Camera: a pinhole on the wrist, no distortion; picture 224 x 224 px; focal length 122.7 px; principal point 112.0 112.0 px. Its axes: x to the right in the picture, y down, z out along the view. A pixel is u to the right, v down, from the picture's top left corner.
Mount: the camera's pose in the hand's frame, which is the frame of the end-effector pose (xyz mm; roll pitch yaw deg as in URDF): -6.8 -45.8 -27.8 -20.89 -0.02 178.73
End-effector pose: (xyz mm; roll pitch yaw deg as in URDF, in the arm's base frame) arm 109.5 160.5 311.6 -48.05 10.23 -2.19
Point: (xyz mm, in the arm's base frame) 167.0 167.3 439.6
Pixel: 74.2 112.5
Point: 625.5 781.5 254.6
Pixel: outside the picture
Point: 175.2 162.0 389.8
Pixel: 33.1 88.8
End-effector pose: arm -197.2 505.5 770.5 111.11 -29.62 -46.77
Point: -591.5 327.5 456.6
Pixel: 185.5 65.9
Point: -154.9 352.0 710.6
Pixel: 27.3 100.1
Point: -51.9 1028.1 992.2
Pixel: behind the camera
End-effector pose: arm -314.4 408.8 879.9 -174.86 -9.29 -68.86
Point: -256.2 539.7 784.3
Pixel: 217.3 118.4
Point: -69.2 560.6 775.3
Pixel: 144.2 202.4
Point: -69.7 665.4 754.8
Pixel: 191.9 211.6
